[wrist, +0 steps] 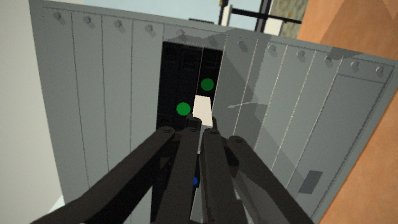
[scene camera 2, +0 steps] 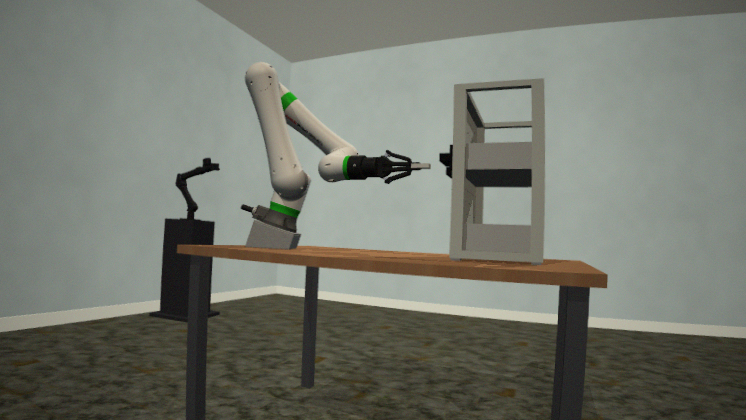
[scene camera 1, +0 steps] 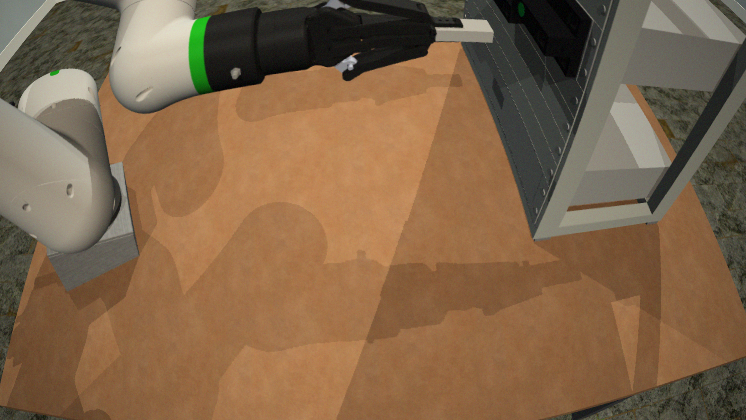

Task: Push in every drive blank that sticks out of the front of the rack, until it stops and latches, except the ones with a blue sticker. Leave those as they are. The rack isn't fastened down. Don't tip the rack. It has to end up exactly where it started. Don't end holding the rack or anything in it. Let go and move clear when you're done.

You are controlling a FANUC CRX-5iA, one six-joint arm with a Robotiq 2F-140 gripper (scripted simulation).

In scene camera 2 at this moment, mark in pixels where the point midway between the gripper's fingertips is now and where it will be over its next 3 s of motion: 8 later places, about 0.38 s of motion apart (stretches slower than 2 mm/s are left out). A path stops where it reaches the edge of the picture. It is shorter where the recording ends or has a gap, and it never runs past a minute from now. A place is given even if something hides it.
My gripper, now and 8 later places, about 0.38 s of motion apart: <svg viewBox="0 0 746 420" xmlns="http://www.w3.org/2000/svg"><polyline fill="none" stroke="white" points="429,166 433,160 439,160 443,160 444,160 446,160 447,160 449,160 450,160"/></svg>
